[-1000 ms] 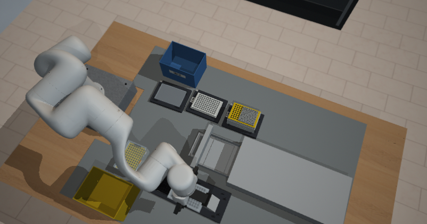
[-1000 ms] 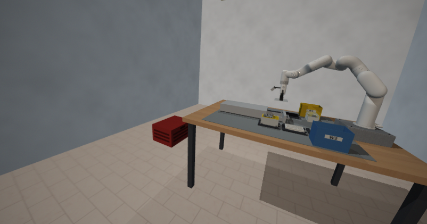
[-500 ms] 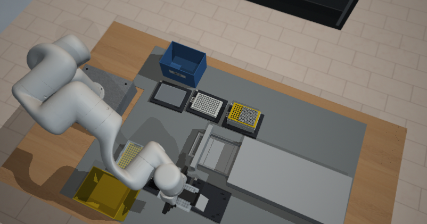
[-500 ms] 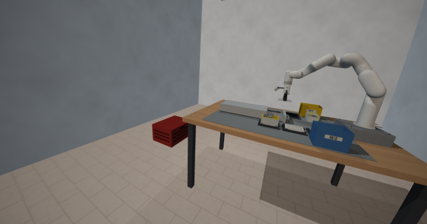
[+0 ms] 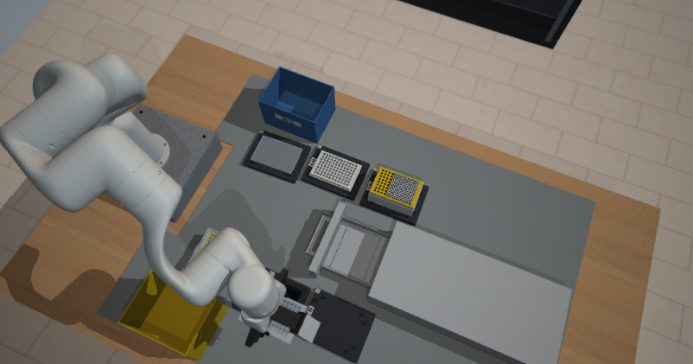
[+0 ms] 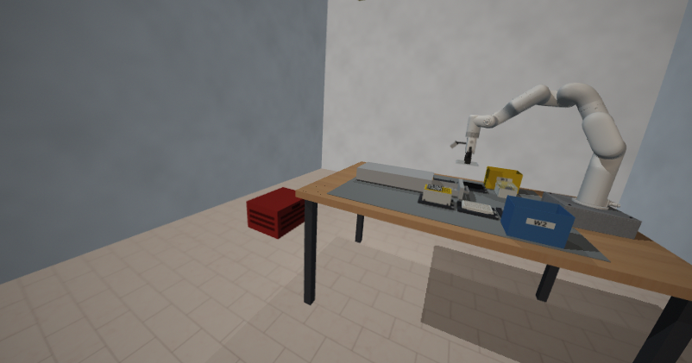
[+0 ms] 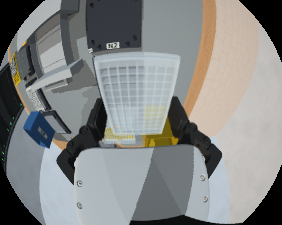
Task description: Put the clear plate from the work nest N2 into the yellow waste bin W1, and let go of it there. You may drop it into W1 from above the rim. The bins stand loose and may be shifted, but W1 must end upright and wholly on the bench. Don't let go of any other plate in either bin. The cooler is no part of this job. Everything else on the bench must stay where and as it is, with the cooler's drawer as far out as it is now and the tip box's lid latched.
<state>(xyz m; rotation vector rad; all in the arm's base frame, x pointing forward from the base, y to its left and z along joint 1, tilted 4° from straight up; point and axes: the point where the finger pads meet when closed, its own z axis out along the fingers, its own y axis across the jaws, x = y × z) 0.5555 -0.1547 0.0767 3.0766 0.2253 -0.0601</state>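
Now: the yellow waste bin W1 210 mm behind my hand, 120 mm to the right of it and 120 mm below it. Round my hand: black plate 50 mm behind, 40 mm to the left, 140 mm below; drawer 100 mm ahead, 250 mm to the left, 130 mm below; clear plate 10 mm below.
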